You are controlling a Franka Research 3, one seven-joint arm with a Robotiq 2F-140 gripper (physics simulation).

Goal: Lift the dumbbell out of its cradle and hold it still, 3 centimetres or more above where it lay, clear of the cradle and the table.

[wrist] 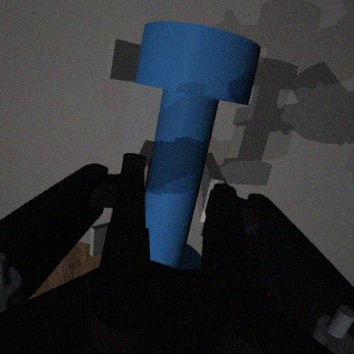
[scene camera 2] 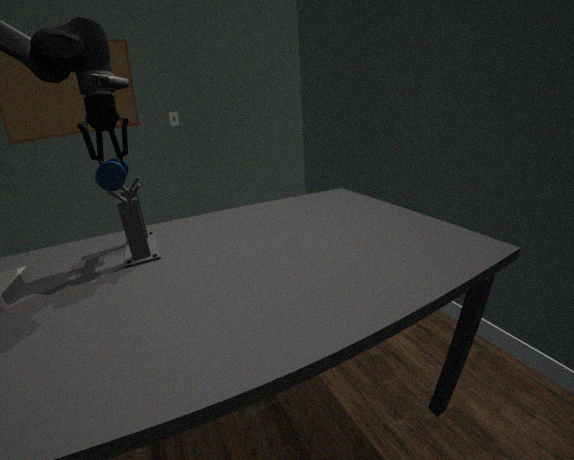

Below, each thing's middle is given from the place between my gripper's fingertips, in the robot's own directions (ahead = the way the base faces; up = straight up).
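Labels:
The grey cradle [scene camera 2: 141,247] is 20 mm ahead of my hand and 20 mm to the left of it, and it is also 110 mm below it. I see the blue dumbbell [scene camera 2: 110,176] too, 10 mm to the left of my hand and 30 mm above it.

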